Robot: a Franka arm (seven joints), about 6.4 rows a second.
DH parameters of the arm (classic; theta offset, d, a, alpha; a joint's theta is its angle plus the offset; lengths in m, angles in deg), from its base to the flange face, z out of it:
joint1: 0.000 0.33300 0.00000 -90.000
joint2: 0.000 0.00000 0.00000 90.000
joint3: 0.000 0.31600 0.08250 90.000
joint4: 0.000 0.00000 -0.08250 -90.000
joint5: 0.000 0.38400 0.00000 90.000
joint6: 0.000 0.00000 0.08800 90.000
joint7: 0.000 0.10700 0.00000 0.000
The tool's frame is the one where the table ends.
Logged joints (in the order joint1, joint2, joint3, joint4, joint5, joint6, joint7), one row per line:
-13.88, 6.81, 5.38, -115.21, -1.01, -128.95, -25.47
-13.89, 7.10, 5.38, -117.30, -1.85, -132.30, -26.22
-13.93, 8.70, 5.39, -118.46, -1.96, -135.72, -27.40
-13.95, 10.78, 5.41, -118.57, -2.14, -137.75, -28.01
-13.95, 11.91, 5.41, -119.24, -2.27, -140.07, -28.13
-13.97, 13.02, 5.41, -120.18, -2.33, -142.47, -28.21
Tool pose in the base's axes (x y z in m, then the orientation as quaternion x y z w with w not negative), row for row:
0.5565, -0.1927, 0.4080, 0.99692, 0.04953, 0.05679, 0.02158
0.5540, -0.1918, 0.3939, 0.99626, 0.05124, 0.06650, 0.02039
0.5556, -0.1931, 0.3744, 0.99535, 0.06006, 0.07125, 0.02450
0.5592, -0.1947, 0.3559, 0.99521, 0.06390, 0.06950, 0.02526
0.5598, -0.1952, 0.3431, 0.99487, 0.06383, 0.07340, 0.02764
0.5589, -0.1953, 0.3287, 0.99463, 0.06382, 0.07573, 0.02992
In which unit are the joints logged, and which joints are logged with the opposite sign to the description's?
The joints are logged in degrees. Opposite sign: joint3, joint5, joint6.
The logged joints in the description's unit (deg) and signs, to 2 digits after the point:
-13.88, 6.81, -5.38, -115.21, 1.01, 128.95, -25.47
-13.89, 7.10, -5.38, -117.30, 1.85, 132.30, -26.22
-13.93, 8.70, -5.39, -118.46, 1.96, 135.72, -27.40
-13.95, 10.78, -5.41, -118.57, 2.14, 137.75, -28.01
-13.95, 11.91, -5.41, -119.24, 2.27, 140.07, -28.13
-13.97, 13.02, -5.41, -120.18, 2.33, 142.47, -28.21

